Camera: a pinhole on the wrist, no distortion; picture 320 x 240 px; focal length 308.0 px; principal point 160.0 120.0 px. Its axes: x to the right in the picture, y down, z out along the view. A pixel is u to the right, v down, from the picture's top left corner.
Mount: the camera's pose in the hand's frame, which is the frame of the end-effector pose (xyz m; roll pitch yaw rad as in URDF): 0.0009 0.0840 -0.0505 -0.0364 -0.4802 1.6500
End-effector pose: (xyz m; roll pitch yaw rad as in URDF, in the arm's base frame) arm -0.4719 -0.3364 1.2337 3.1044 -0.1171 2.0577
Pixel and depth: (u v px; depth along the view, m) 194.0 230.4 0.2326
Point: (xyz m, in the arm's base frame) -0.4419 -0.3931 1.0601
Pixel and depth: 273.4 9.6 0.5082
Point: -0.5389 -0.1164 0.7659
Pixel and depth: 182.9 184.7 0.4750
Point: -0.5315 -0.4302 0.8371
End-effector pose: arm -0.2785 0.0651 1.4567 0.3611 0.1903 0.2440
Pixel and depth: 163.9 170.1 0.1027
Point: -0.2890 0.0829 1.5097
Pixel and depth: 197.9 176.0 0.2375
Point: -0.2759 0.0004 1.6222
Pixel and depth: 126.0 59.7 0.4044
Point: -0.1026 -0.1295 1.6594
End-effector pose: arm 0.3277 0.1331 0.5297 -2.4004 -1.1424 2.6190
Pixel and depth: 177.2 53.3 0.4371
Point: -0.0137 -0.0213 0.5328
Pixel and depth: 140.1 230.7 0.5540
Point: 0.0499 -0.2166 0.2850
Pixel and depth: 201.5 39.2 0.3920
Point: 0.0009 0.0306 0.5335
